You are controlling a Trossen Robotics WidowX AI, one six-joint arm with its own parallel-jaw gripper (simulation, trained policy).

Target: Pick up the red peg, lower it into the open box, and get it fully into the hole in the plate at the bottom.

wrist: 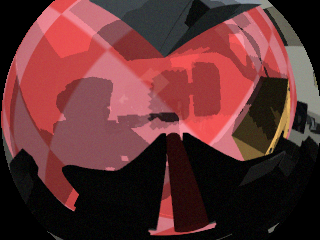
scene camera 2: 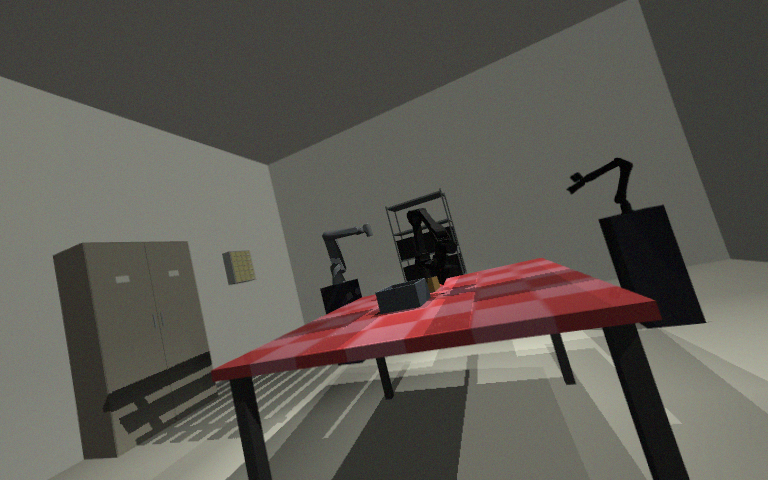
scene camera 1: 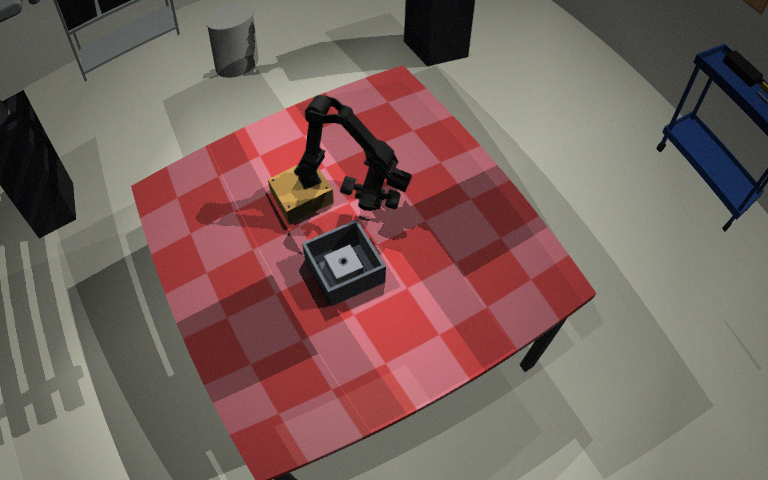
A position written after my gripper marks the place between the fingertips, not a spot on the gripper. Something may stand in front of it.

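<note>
You'd see my gripper (scene camera 1: pixel 364 209), (wrist: pixel 174 137) here. There's a dark grey box (scene camera 1: pixel 374 270), (scene camera 2: pixel 412 294), and there's a grey plate (scene camera 1: pixel 343 264). That grey plate is out of frame in the wrist view, and scene camera 2 does not show the grey plate, hidden by the dark grey box.
</note>
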